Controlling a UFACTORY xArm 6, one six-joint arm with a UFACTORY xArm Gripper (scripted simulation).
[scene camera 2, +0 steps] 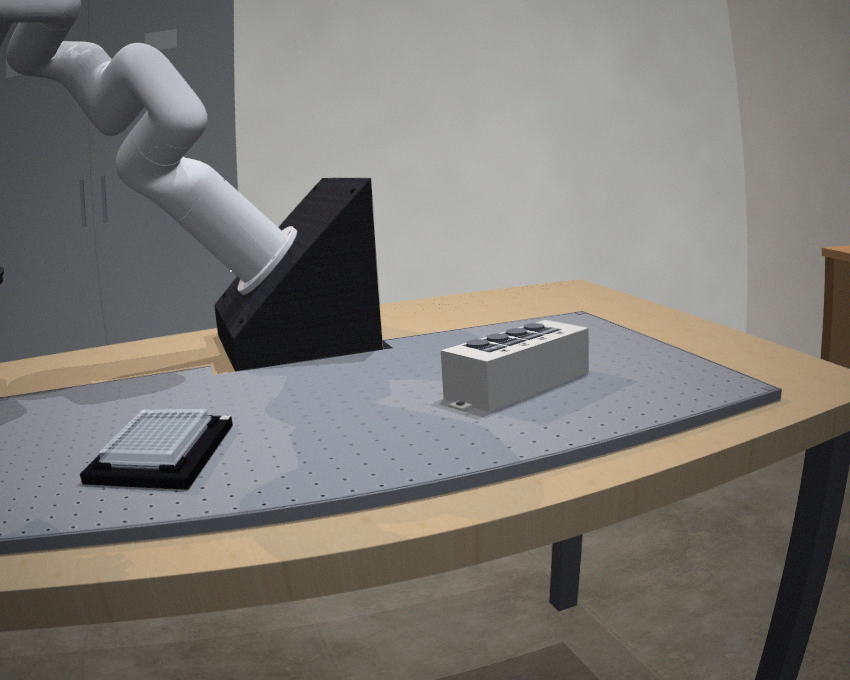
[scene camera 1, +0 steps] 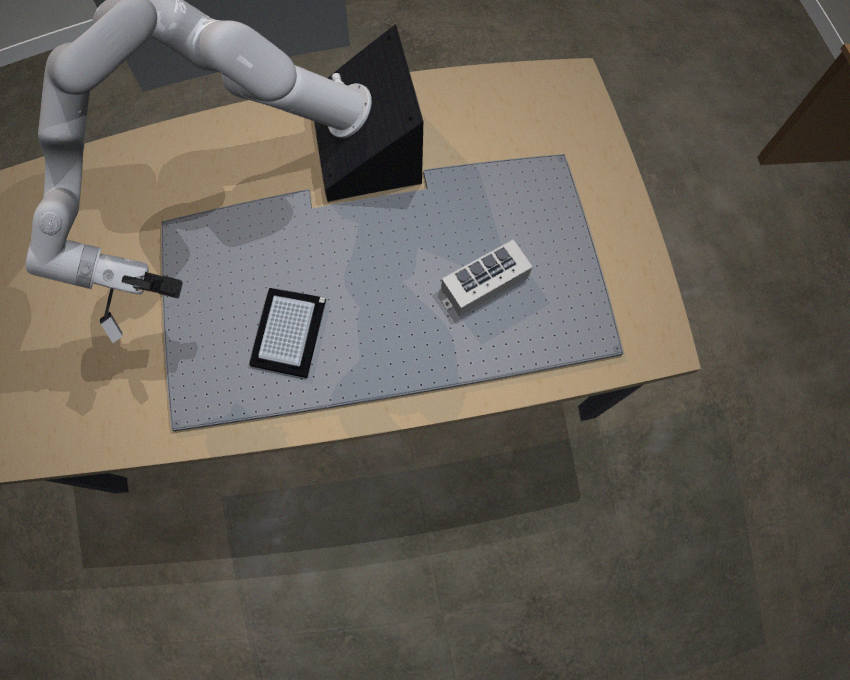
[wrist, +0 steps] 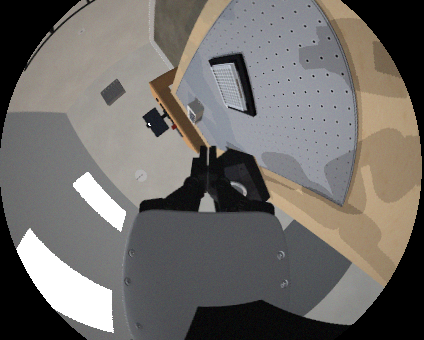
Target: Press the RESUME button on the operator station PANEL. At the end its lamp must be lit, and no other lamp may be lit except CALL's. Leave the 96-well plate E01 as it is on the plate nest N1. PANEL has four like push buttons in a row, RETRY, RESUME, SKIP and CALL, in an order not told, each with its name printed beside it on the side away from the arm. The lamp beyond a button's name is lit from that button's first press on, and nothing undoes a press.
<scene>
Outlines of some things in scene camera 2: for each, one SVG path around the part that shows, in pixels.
A 96-well plate E01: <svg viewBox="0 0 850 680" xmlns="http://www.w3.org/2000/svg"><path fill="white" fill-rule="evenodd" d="M212 417L208 416L206 409L142 410L99 452L99 462L110 463L111 468L159 469L159 465L175 466L182 456L185 457L205 432L208 428L207 424Z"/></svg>
</scene>
